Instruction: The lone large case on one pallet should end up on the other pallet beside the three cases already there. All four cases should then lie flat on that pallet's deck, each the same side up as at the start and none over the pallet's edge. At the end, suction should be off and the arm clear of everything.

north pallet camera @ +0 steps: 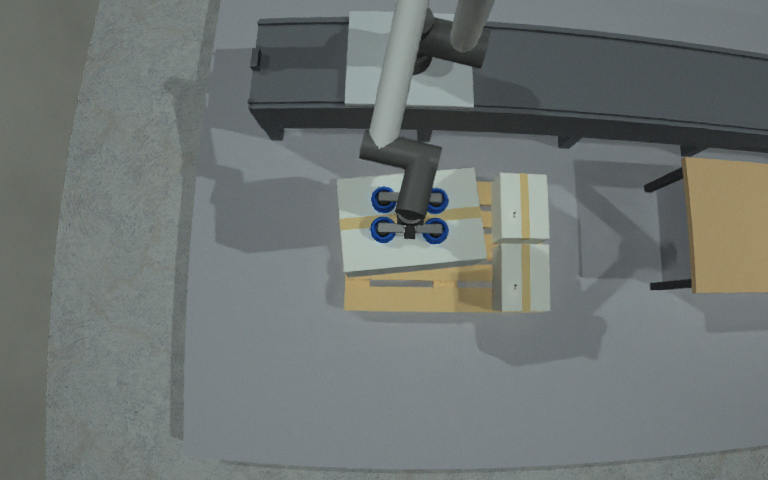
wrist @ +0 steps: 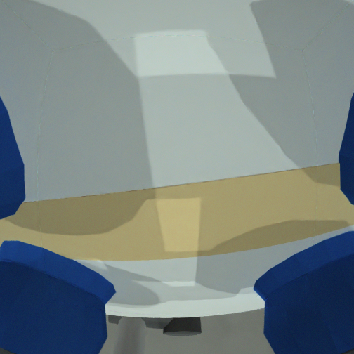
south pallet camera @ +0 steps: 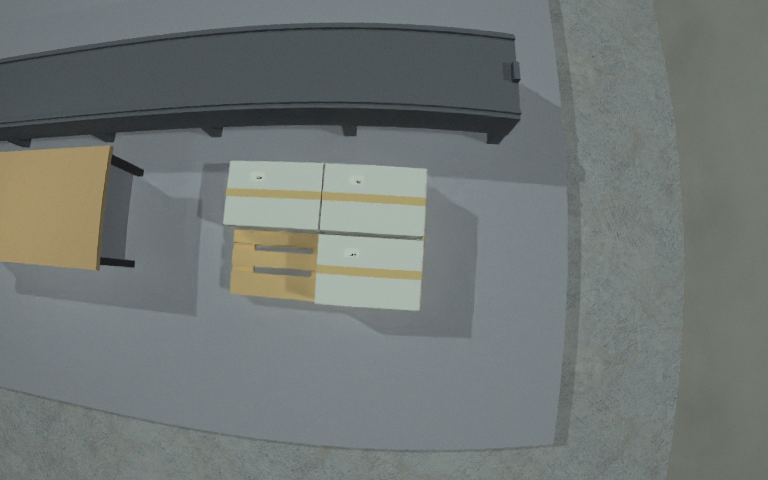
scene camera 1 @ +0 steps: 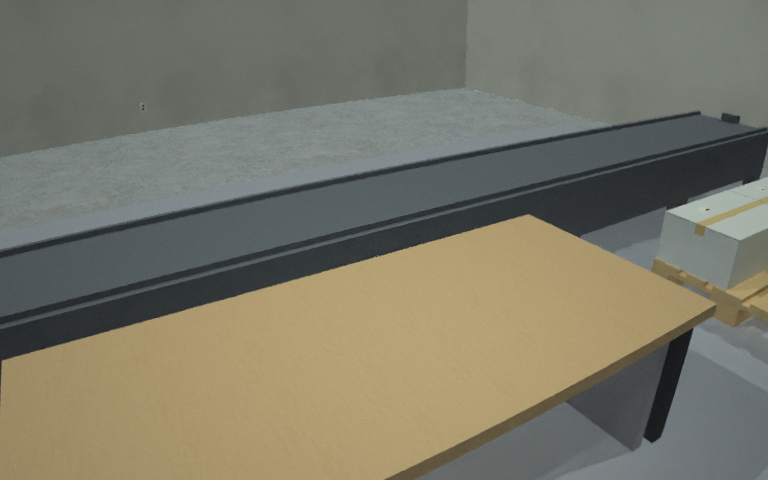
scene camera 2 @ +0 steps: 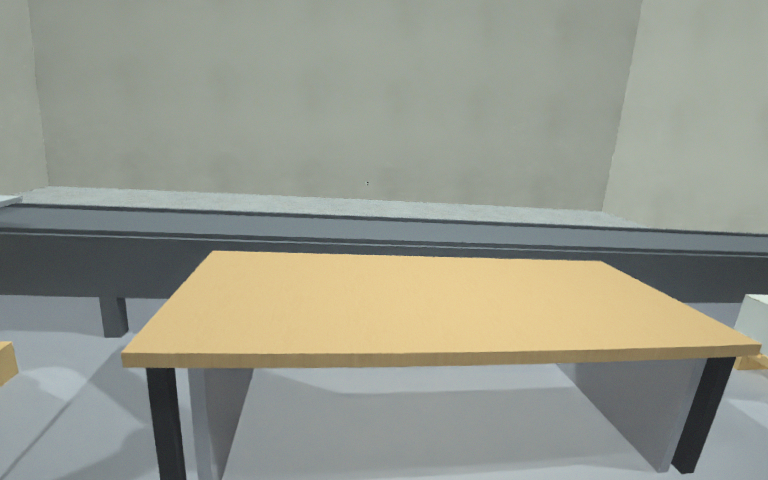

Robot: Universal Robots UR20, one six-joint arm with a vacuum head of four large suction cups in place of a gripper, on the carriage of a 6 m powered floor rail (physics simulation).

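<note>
The lone large case [north pallet camera: 464,243] [wrist: 225,125], white with a tan tape strip, hangs level and slightly turned above the north pallet [north pallet camera: 396,298]. My suction head [north pallet camera: 409,215] [wrist: 177,225] sits on its top with four blue cups and holds it. On the south pallet [south pallet camera: 283,259] three large cases lie flat: one case [south pallet camera: 274,212] at the rail-side left, one case [south pallet camera: 373,217] at the rail-side right, and one case [south pallet camera: 368,291] at the front right. The front left quarter of that deck is bare. A case [scene camera 1: 699,249] there also shows in scene camera 1.
Two smaller cases [north pallet camera: 512,198] [north pallet camera: 512,271] stand at the north pallet's table-side end. A wooden table [scene camera 1: 368,339] [scene camera 2: 424,311] [north pallet camera: 730,226] [south pallet camera: 50,209] stands between the pallets. The dark floor rail [north pallet camera: 594,79] [south pallet camera: 283,67] runs behind them, with the white carriage [north pallet camera: 441,90] at the north end.
</note>
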